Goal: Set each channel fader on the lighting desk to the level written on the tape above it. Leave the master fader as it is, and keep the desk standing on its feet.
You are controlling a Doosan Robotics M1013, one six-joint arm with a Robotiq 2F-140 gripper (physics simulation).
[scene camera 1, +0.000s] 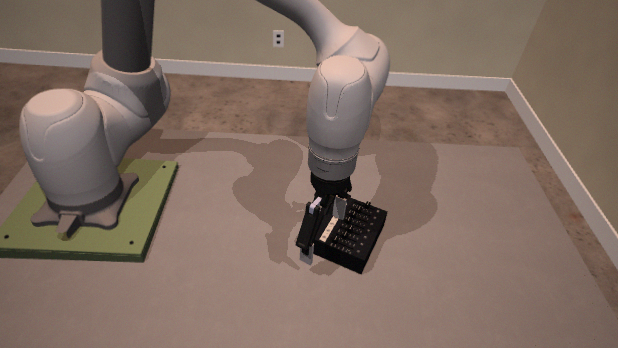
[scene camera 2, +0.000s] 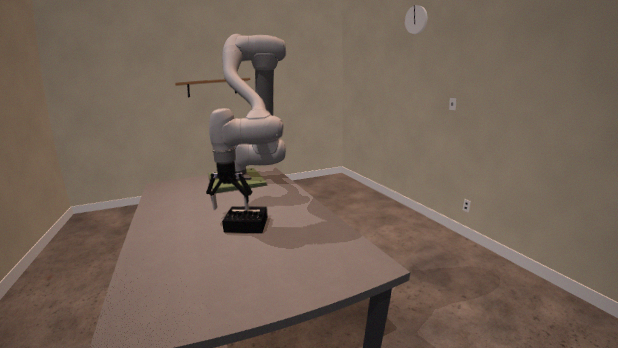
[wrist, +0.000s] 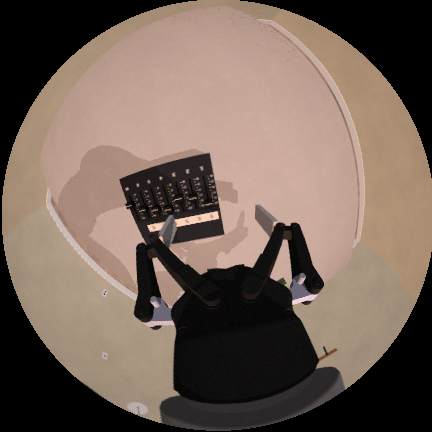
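Where they show: gripper, fingertip midpoint: [scene camera 1: 322, 237] [scene camera 2: 231, 209] [wrist: 215, 216]; arm's base at its link origin: [scene camera 1: 89, 199].
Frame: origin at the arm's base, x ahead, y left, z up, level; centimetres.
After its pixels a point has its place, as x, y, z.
Observation:
The black lighting desk [scene camera 1: 345, 260] {60.9, -14.8, -0.2} [scene camera 2: 243, 225] {68.4, -8.6, 0.8} [wrist: 206, 231] {54.1, -8.1, 2.5} stands upright on the table, its feet hidden. Its pale tape strip [scene camera 1: 327, 230] {56.8, -8.8, 2.6} [scene camera 2: 246, 210] {61.9, -5.6, 4.0} [wrist: 211, 218] {55.7, -10.4, 2.6} carries small marks that I cannot read. In the wrist view, several dark fader knobs stand in a row of slots, mostly near the tape end; one knob [wrist: 178, 198] {62.0, -8.8, 3.9} sits slightly farther from it. A knob [wrist: 130, 205] {66.4, -1.3, 3.8} shows at the desk's left edge. My gripper [scene camera 1: 322, 234] {55.7, -11.2, 2.9} [scene camera 2: 230, 206] {55.7, -11.2, 2.9} [wrist: 215, 216] {55.7, -11.2, 2.9} is wide open and empty. One finger is over the tape and hides part of it; the other hangs beside the desk.
The desk stands on a grey-brown table [scene camera 1: 200, 300] {30.7, -24.1, -3.0} [scene camera 2: 200, 280] {92.9, -28.7, -3.0} [wrist: 200, 100] {74.5, -21.7, -3.0}. The arm's base is on a green plate [scene camera 1: 100, 245] {7.6, -13.5, 0.3} [scene camera 2: 257, 184] {16.8, 10.6, -1.4} at the left in scene camera 1. A wooden shelf [scene camera 2: 200, 82] is on the far wall.

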